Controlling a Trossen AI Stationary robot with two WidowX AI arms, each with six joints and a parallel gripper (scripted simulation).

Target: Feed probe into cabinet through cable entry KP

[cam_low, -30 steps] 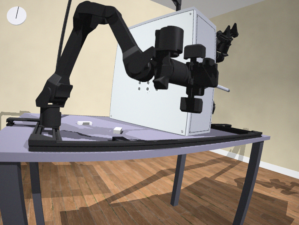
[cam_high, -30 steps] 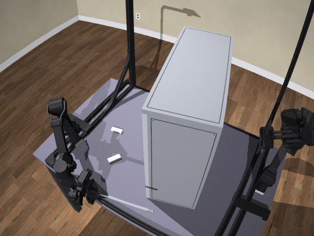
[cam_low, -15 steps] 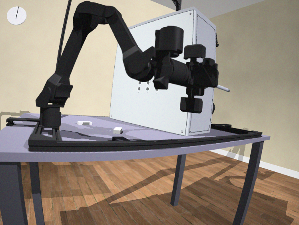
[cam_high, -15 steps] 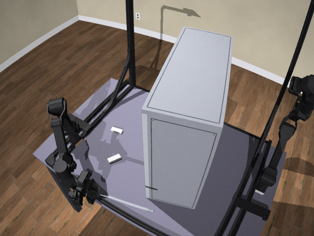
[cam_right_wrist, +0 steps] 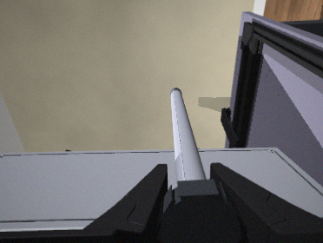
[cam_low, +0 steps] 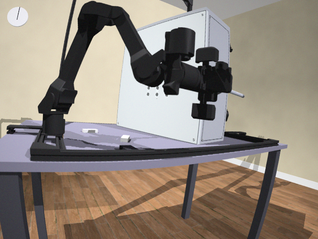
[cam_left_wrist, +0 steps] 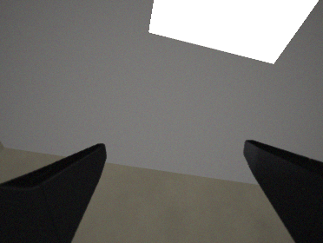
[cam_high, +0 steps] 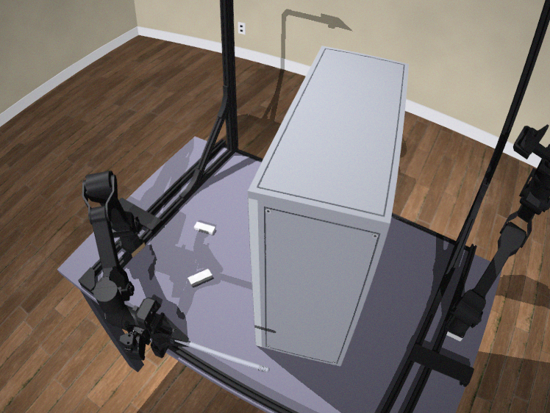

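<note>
The probe lies 100 mm to the left of my right hand. The rest, counted from my right hand: black block 190 mm below, 170 mm to the right, 130 mm behind.
</note>
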